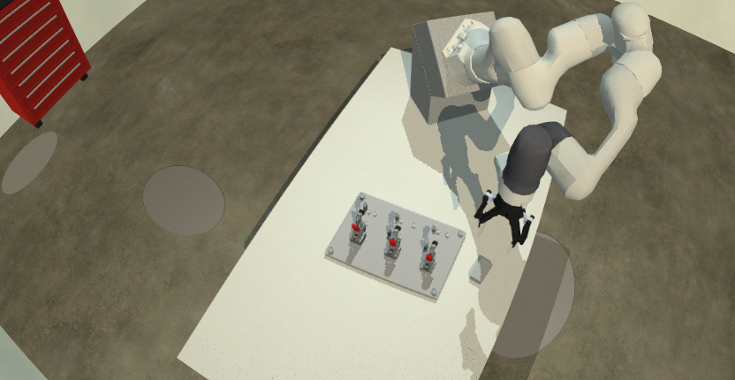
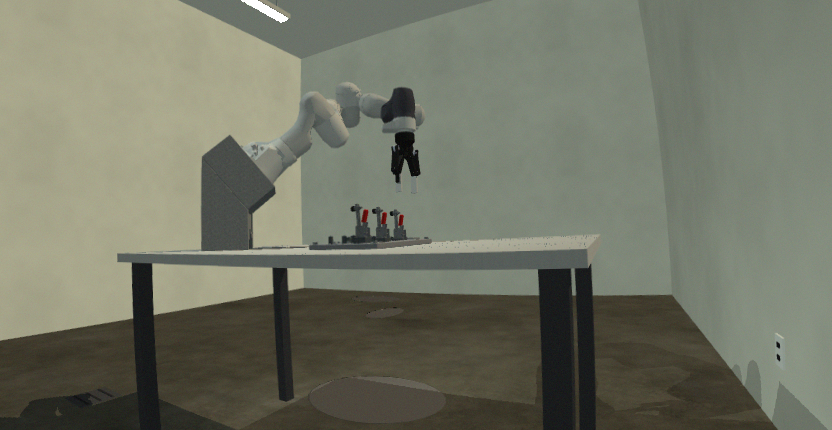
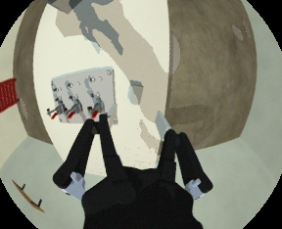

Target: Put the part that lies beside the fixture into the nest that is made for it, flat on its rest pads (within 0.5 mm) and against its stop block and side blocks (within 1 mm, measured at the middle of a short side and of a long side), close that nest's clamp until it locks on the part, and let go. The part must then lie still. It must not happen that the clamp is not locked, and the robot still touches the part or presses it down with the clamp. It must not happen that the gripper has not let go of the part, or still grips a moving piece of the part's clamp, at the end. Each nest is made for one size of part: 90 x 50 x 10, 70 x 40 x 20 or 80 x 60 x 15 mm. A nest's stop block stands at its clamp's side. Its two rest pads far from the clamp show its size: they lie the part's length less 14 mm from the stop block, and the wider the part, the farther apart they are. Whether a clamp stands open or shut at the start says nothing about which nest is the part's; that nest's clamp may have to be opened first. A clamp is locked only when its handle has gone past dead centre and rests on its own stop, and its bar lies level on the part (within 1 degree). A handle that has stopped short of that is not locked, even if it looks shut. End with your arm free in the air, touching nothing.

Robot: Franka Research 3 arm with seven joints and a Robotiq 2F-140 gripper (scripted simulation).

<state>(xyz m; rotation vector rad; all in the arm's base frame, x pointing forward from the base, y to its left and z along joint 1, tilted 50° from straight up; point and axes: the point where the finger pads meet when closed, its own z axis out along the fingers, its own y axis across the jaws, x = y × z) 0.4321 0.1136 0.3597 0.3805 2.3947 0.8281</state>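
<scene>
The pale grey part lies 200 mm below my hand. Round my hand: plate 260 mm to the right, 210 mm below, 40 mm ahead.
</scene>
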